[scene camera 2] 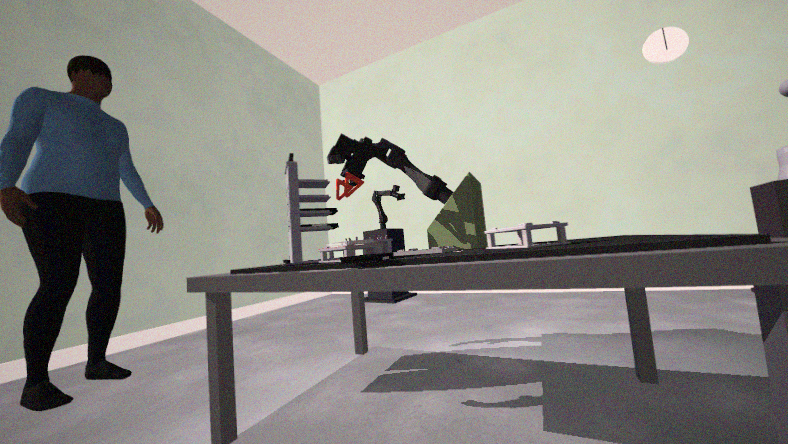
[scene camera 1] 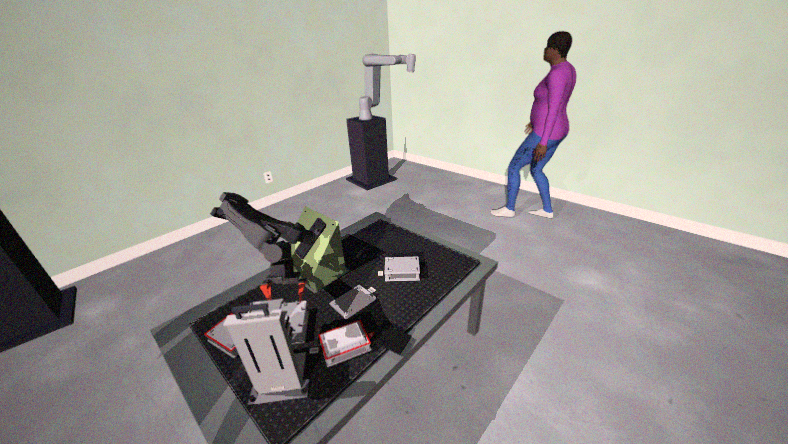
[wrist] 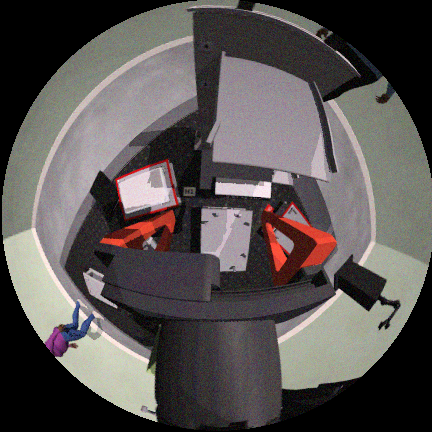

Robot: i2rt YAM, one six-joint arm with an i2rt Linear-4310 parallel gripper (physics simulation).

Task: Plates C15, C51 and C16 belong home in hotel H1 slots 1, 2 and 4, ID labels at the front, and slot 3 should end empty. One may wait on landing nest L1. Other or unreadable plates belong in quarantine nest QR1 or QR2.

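Frame: origin at the arm's base, x right, y back, z down, level; metres.
Where they show: gripper, fingertip midpoint: [scene camera 2: 341, 198] [scene camera 1: 285, 303] [wrist: 217, 214]; arm's base, link origin: [scene camera 2: 455, 203] [scene camera 1: 311, 238].
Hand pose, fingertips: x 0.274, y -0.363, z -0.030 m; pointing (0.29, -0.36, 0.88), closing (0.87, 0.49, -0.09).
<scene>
Each offset is from my fingertips to the top centre of the thing. "spot": to the spot under its first point.
Hotel H1 [scene camera 1: 263, 352] [scene camera 2: 293, 212] [wrist: 202, 65] stands upright. In scene camera 2 its two upper levels are light; the two lower levels show longer dark edges, possibly plates. No plate ID is readable. My gripper [scene camera 1: 283, 291] [scene camera 2: 349, 186] [wrist: 217, 214] is open and empty, level with the upper shelves, beside the hotel's open side. In the wrist view a grey pinned pad @(spot: dx -0.018, dy +0.097, dz +0.154 m) [wrist: 225, 242] lies below the fingers. A red-edged nest @(spot: dx -0.122, dy -0.141, dz +0.159 m) [scene camera 1: 344, 341] [wrist: 135, 195] and another red-edged nest @(dx +0.174, dy +0.201, dz +0.168 m) [scene camera 1: 220, 335] [wrist: 295, 215] flank the hotel; their labels are unreadable, as is which one is L1.
A flat light pad @(spot: dx -0.274, dy +0.046, dz +0.202 m) [scene camera 1: 352, 301] and a raised light stand [scene camera 1: 401, 268] [scene camera 2: 523, 234] are farther along the table. A green angled block [scene camera 1: 319, 253] [scene camera 2: 465, 220] is at the arm's base. A black block @(dx -0.276, dy -0.209, dz +0.200 m) [scene camera 1: 398, 337] is by the table edge. People stand away from the table.
</scene>
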